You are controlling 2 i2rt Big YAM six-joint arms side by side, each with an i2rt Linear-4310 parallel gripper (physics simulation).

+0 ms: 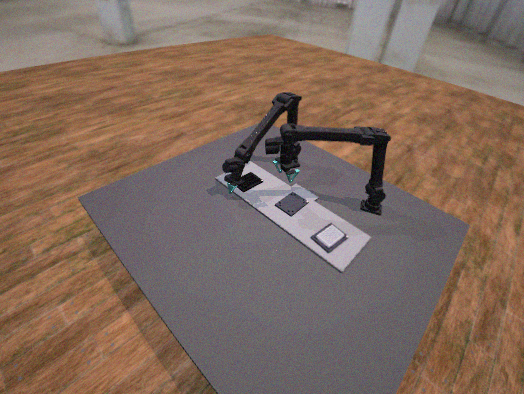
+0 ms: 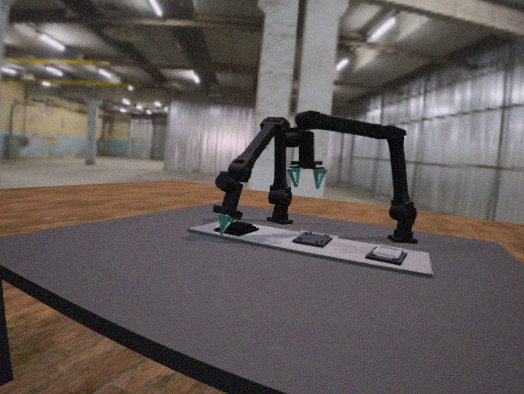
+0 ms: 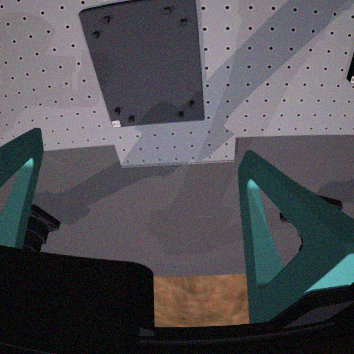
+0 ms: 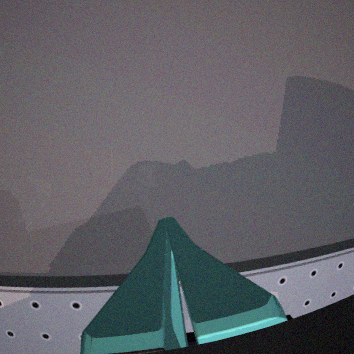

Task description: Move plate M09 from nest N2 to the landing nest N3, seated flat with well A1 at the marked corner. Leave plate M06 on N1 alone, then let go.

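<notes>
A black plate or nest [image 1: 248,181] [image 2: 240,228] sits at the left end of the light board. A bare dark nest [image 1: 292,203] [image 2: 312,239] [image 3: 150,65] with small pegs and a white corner tag is in the middle. A white plate [image 1: 330,235] [image 2: 388,251] sits flat on a dark nest at the right end. I cannot read which plate is M09 or M06. My right gripper [image 1: 231,188] [image 2: 222,231] [image 4: 168,227] is shut and empty, low at the board's front edge beside the black piece. My left gripper [image 1: 286,176] [image 2: 307,187] [image 3: 142,148] is open and empty, high behind the board.
The long perforated board [image 1: 357,241] [image 2: 420,262] [image 3: 310,112] [image 4: 55,320] lies on the grey table top [image 1: 260,300] [image 2: 225,300]. A small tab of it sticks out behind the middle nest. Both arms stand behind the board, with their raised links close together above its left half.
</notes>
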